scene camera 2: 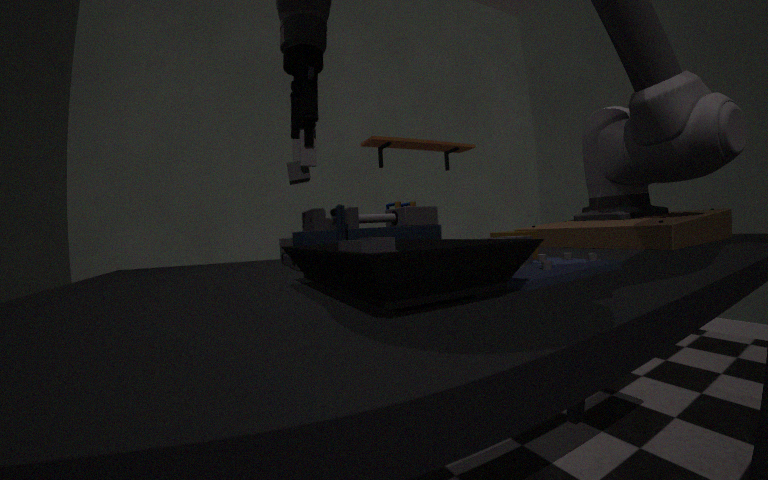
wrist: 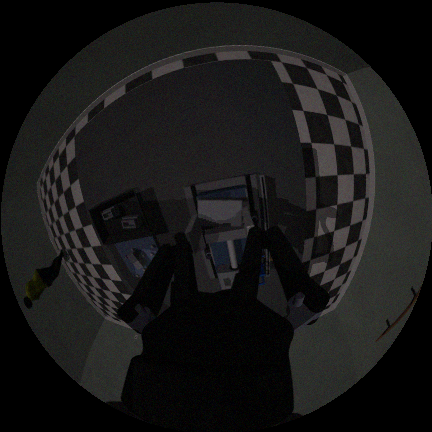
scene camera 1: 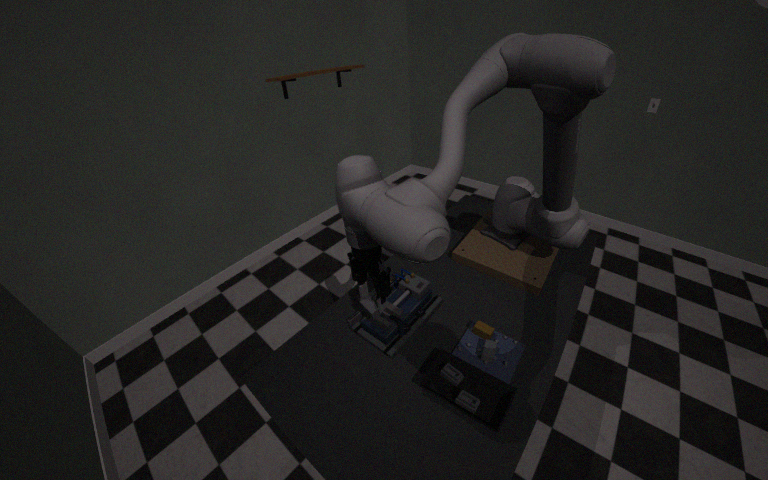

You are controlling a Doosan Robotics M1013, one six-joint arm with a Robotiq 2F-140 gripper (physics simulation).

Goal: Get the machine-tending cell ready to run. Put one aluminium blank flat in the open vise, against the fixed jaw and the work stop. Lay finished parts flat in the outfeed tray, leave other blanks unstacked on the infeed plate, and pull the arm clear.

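Where they show: gripper, fingertip midpoint: (scene camera 2: pixel 304 170) (wrist: pixel 220 218) (scene camera 1: pixel 373 304); arm's base, link origin: (scene camera 2: pixel 620 217) (scene camera 1: pixel 507 233).
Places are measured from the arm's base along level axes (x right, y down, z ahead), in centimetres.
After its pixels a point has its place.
Observation:
My gripper (scene camera 1: pixel 377 300) {x -1.1, y -10.9, z 76.0 cm} (scene camera 2: pixel 302 155) {x -1.1, y -10.9, z 76.0 cm} (wrist: pixel 220 218) {x -1.1, y -10.9, z 76.0 cm} is shut on an aluminium blank (scene camera 2: pixel 297 174) {x -4.2, y -9.6, z 77.1 cm} (wrist: pixel 220 212) {x -1.1, y -12.0, z 77.3 cm}, held well above the vise (scene camera 1: pixel 416 305) {x -3.0, y 0.0, z 60.3 cm} (scene camera 2: pixel 421 216) {x -1.2, y -1.6, z 54.8 cm} (wrist: pixel 217 250) {x -1.9, y 0.0, z 62.7 cm}. The blank looks slightly tilted in scene camera 2. In the wrist view it covers part of the jaw area, so the fixed jaw and work stop are hard to make out. Two finished parts (scene camera 1: pixel 451 373) {x -27.7, y 1.3, z 69.6 cm} (wrist: pixel 110 214) {x -35.3, y 2.8, z 71.0 cm} lie apart in the black outfeed tray (scene camera 1: pixel 492 393) {x -38.8, y 4.9, z 64.1 cm} (scene camera 2: pixel 424 271) {x -44.9, y 3.2, z 69.4 cm}. Another blank (scene camera 1: pixel 489 350) {x -30.2, y 2.1, z 55.1 cm} lies on the blue infeed plate (scene camera 1: pixel 506 365) {x -36.3, y 4.9, z 53.8 cm} (wrist: pixel 125 250) {x -35.2, y 5.2, z 56.1 cm}.
A yellow block (scene camera 1: pixel 483 329) {x -24.1, y 1.7, z 50.4 cm} sits at the infeed plate's back edge, and small pale pegs stand on the plate. Blue and yellow fittings (scene camera 1: pixel 404 277) {x 7.4, y -3.6, z 56.6 cm} (scene camera 2: pixel 400 204) {x 4.3, y -4.4, z 57.3 cm} are at the vise's rear. The arm's base stands on a wooden board (scene camera 1: pixel 492 266) {x -7.8, y 1.7, z 22.8 cm} (scene camera 2: pixel 611 233) {x -16.3, y 3.2, z 22.0 cm}. The scene is dark.

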